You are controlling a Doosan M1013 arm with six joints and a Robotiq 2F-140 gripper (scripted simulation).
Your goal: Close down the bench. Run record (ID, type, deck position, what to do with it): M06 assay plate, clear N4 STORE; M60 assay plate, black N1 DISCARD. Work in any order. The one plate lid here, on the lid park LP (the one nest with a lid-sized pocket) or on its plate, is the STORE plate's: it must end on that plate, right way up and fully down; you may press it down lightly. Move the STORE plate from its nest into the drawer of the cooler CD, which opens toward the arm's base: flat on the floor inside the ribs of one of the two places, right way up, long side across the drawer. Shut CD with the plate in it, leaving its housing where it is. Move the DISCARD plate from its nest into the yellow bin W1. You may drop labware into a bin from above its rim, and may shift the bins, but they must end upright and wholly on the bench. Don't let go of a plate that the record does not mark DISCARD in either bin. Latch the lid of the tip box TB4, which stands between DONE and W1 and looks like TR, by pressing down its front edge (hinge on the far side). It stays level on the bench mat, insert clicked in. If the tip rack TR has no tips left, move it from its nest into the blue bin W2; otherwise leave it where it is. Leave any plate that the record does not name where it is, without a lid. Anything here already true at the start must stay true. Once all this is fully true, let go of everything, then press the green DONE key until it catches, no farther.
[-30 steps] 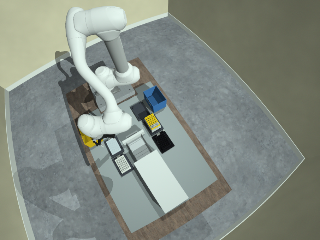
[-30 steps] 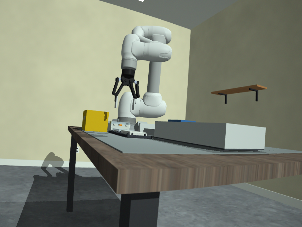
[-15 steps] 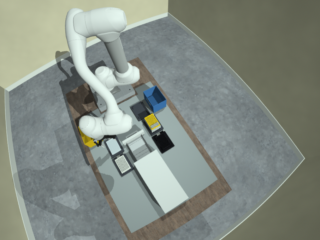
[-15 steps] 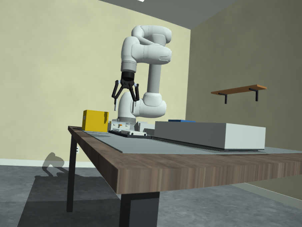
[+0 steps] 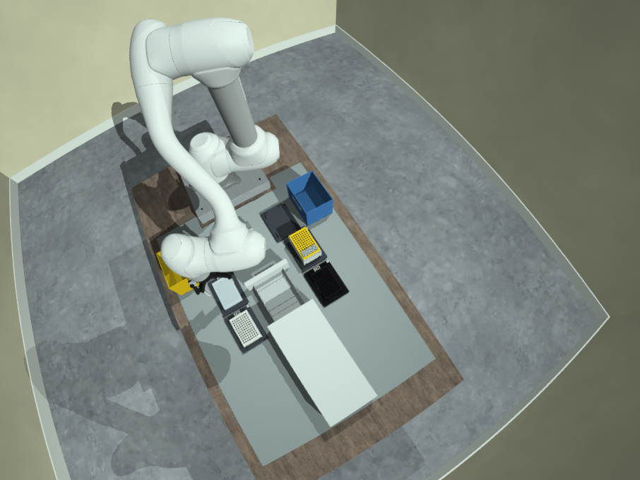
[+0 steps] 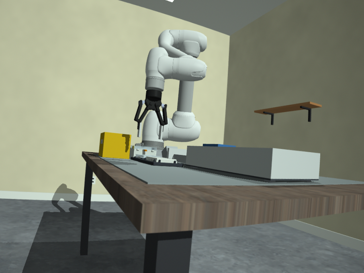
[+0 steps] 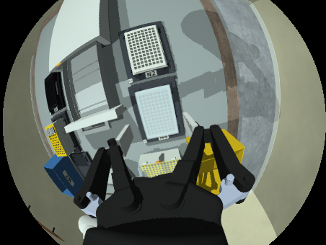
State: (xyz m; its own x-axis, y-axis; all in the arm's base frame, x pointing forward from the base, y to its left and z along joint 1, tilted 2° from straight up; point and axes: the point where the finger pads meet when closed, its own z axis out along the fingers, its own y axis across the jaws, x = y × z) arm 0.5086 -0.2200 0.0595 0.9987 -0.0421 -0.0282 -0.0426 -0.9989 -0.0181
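Now: hand 11 cm above the plate lid. From my hand the other things lie so: dark nest N4: 13 cm below; tip box lid: 17 cm behind, 7 cm below, 3 cm to the left; tip box TB4: 17 cm behind, 9 cm below, 3 cm to the left.
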